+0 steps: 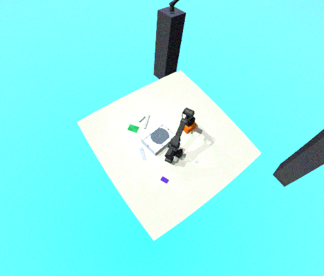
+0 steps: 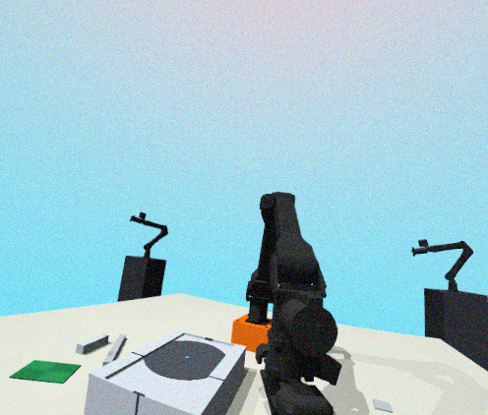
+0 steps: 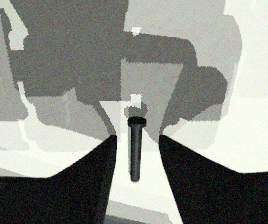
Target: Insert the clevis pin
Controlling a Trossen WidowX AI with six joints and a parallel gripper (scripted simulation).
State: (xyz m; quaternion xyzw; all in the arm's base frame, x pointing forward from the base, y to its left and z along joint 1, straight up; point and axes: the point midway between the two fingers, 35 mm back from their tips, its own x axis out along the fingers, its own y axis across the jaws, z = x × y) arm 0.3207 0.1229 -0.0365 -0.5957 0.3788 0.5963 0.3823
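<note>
Now: gripper tip 10 mm to the left of the dark clevis pin. Also, from my gripper tip: purple patch (190 mm ahead, 120 mm to the left, 10 mm above); steel tray (20 mm behind, 190 mm to the right, 40 mm above); dark aluminium disc (40 mm behind, 190 mm to the right, 50 mm above).
</note>
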